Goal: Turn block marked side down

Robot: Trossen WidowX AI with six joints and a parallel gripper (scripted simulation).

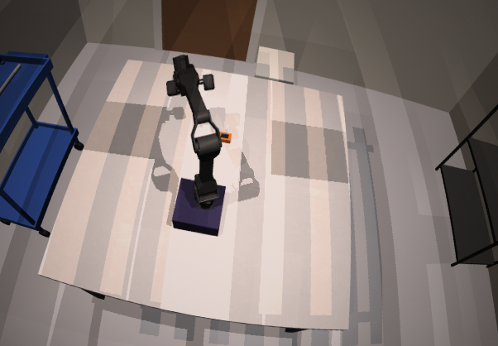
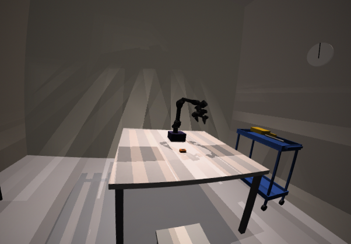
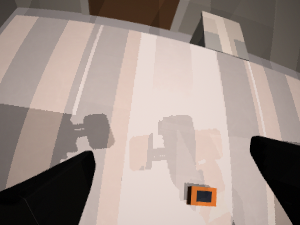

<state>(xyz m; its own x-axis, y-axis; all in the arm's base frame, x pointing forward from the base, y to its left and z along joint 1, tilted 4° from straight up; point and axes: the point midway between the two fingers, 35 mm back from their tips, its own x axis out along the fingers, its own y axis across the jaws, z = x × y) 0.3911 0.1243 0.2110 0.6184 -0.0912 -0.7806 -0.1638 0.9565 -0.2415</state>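
Now: the orange block 29 cm below my gripper tip, 16 cm to the right of it and 2 cm behind it.
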